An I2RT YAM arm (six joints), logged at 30 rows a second.
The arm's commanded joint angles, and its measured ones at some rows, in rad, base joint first. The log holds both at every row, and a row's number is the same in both.
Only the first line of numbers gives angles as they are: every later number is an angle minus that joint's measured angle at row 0.
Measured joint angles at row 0: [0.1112, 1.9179, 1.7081, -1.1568, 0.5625, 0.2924]
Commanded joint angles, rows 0 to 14: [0.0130, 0.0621, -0.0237, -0.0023, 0.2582, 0.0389]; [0.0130, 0.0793, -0.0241, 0.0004, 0.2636, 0.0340]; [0.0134, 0.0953, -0.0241, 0.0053, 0.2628, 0.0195]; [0.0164, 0.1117, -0.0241, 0.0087, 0.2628, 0.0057]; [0.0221, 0.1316, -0.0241, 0.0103, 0.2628, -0.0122]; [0.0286, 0.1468, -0.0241, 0.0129, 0.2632, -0.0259]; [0.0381, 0.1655, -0.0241, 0.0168, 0.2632, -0.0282]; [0.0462, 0.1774, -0.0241, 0.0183, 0.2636, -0.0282]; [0.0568, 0.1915, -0.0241, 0.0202, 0.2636, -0.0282]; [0.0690, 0.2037, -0.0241, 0.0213, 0.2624, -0.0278]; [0.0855, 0.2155, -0.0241, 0.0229, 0.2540, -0.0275]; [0.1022, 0.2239, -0.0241, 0.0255, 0.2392, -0.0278]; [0.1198, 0.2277, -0.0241, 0.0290, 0.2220, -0.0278]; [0.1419, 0.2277, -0.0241, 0.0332, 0.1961, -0.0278]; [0.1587, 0.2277, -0.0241, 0.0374, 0.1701, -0.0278]
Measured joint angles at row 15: [0.1049, 0.2296, -0.0226, 0.0286, 0.2079, -0.0244]
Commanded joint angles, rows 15 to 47: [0.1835, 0.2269, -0.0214, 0.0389, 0.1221, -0.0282]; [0.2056, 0.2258, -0.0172, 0.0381, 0.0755, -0.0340]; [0.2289, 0.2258, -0.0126, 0.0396, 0.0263, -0.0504]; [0.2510, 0.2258, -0.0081, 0.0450, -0.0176, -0.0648]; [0.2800, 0.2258, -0.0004, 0.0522, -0.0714, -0.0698]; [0.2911, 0.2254, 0.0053, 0.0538, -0.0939, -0.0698]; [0.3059, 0.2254, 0.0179, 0.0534, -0.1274, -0.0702]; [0.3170, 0.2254, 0.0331, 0.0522, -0.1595, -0.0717]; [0.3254, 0.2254, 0.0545, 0.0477, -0.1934, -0.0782]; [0.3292, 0.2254, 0.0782, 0.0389, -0.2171, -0.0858]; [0.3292, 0.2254, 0.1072, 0.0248, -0.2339, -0.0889]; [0.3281, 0.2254, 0.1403, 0.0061, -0.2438, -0.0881]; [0.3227, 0.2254, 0.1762, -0.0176, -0.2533, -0.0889]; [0.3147, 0.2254, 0.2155, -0.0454, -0.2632, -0.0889]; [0.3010, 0.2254, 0.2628, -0.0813, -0.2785, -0.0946]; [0.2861, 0.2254, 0.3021, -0.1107, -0.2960, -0.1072]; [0.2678, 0.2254, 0.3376, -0.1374, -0.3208, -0.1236]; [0.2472, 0.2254, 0.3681, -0.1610, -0.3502, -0.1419]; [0.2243, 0.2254, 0.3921, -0.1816, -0.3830, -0.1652]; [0.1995, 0.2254, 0.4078, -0.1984, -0.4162, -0.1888]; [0.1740, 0.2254, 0.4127, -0.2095, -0.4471, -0.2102]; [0.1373, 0.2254, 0.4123, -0.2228, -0.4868, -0.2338]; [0.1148, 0.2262, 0.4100, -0.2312, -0.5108, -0.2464]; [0.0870, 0.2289, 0.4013, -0.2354, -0.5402, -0.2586]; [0.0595, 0.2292, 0.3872, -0.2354, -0.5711, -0.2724]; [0.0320, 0.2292, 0.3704, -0.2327, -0.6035, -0.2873]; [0.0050, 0.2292, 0.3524, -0.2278, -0.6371, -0.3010]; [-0.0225, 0.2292, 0.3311, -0.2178, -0.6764, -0.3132]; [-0.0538, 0.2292, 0.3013, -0.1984, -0.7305, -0.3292]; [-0.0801, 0.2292, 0.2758, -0.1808, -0.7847, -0.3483]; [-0.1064, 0.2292, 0.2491, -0.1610, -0.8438, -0.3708]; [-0.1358, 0.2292, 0.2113, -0.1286, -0.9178, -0.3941]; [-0.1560, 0.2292, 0.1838, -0.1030, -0.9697, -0.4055]
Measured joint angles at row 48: [-0.1061, 0.2277, 0.2494, -0.1313, -0.7283, -0.3170]
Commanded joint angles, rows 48 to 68: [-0.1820, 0.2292, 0.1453, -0.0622, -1.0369, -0.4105]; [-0.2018, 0.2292, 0.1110, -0.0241, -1.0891, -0.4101]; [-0.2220, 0.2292, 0.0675, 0.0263, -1.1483, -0.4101]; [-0.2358, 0.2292, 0.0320, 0.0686, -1.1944, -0.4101]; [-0.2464, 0.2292, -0.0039, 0.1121, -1.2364, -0.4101]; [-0.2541, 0.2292, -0.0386, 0.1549, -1.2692, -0.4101]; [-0.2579, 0.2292, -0.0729, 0.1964, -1.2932, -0.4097]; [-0.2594, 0.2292, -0.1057, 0.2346, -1.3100, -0.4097]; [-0.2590, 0.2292, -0.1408, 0.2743, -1.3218, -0.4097]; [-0.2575, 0.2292, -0.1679, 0.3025, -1.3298, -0.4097]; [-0.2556, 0.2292, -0.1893, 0.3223, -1.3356, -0.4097]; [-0.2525, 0.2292, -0.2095, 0.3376, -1.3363, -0.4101]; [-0.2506, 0.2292, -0.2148, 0.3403, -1.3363, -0.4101]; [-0.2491, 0.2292, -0.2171, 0.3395, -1.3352, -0.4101]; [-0.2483, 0.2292, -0.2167, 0.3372, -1.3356, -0.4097]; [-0.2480, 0.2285, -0.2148, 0.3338, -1.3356, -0.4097]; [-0.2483, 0.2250, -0.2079, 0.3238, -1.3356, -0.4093]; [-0.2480, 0.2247, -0.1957, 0.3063, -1.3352, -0.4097]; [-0.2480, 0.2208, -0.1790, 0.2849, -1.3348, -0.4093]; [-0.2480, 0.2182, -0.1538, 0.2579, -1.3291, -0.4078]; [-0.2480, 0.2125, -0.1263, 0.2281, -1.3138, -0.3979]
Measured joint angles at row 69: [-0.2541, 0.2281, -0.1912, 0.2598, -1.2944, -0.4025]
